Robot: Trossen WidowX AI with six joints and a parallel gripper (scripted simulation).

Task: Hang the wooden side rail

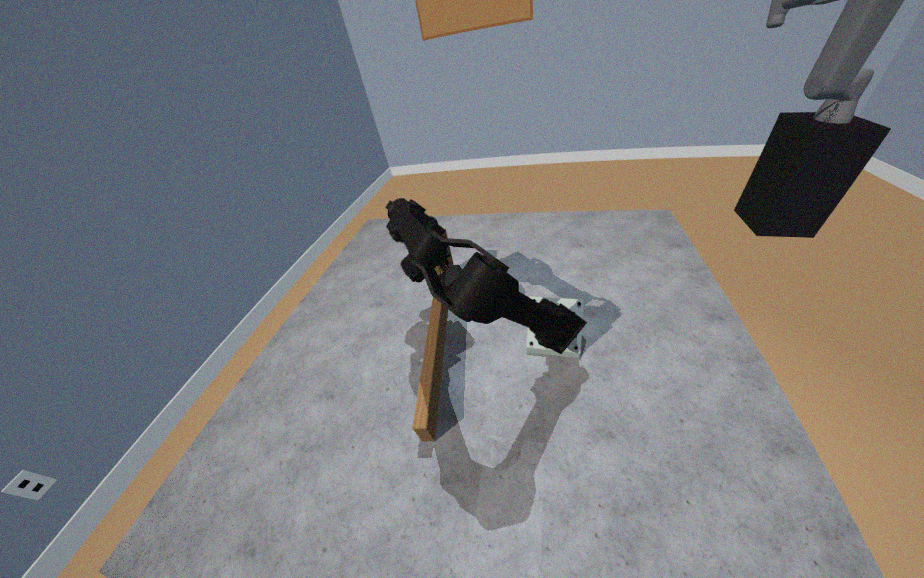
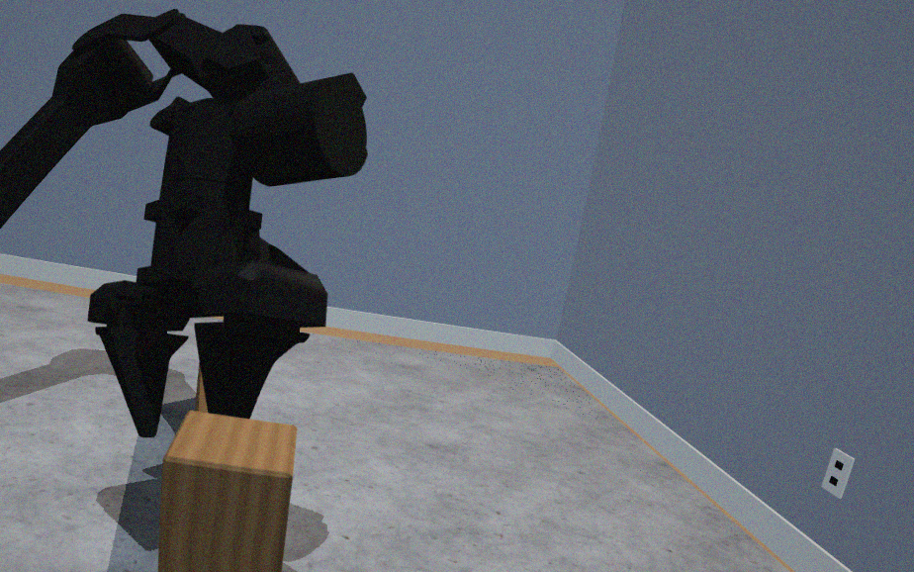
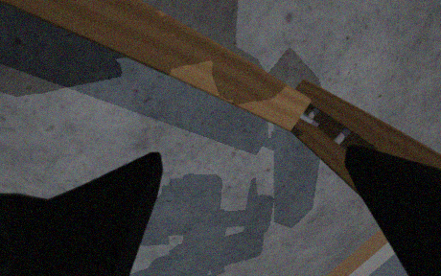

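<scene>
Right now the wooden headboard post is 110 mm to the right of my gripper tip, 40 mm ahead of it and 30 mm below it.
</scene>
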